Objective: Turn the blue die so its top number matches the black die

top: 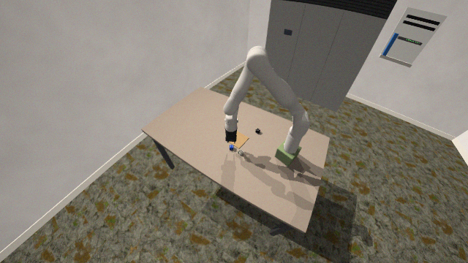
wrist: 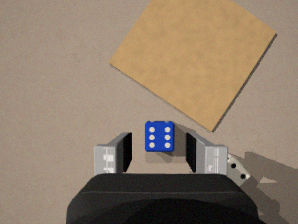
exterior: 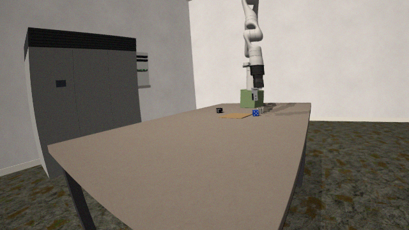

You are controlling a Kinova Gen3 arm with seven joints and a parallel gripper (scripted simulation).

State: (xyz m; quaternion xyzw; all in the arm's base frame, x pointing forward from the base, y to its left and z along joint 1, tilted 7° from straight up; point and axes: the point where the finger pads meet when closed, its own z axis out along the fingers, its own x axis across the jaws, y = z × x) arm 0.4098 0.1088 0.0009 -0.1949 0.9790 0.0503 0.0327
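Right now my hand is 8 cm above the blue die. The rest, counted from my hand: white die (9 cm behind, 8 cm below, 1 cm to the left); then black die (26 cm to the right, 12 cm behind, 8 cm below); then tan mat (11 cm to the right, 10 cm below).
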